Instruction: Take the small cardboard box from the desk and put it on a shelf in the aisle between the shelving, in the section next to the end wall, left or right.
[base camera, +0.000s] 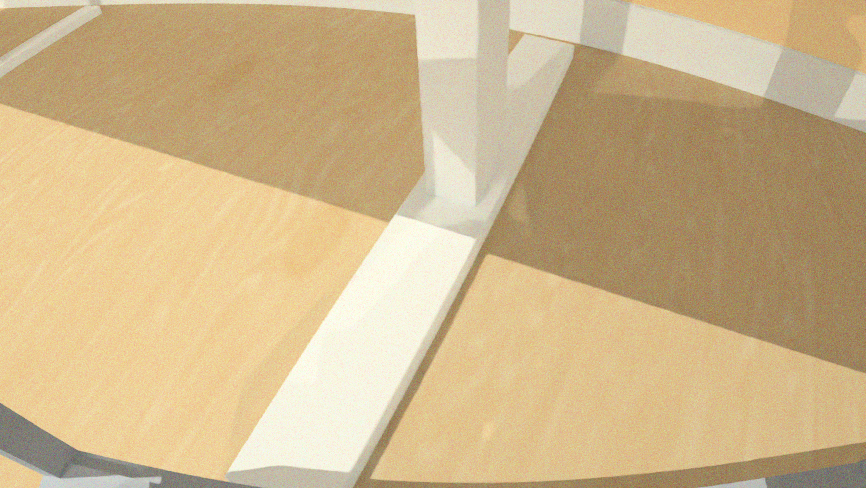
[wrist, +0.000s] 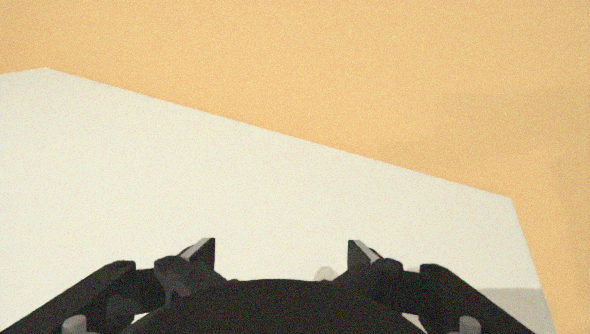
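Observation:
The white desk top fills the lower left and middle of the wrist view, its far edge running down to a corner at the right. My gripper is open above the desk, with nothing between its fingers. A small grey shadow lies on the desk near the right finger. The small cardboard box does not show in either view. In the base camera view the desk's white foot bar and upright leg stand close in front of the base. The shelving does not show in these views.
A wooden floor runs on both sides of the foot bar, partly in shadow. A white baseboard runs along an orange wall at the back right. Another white bar lies at the far left.

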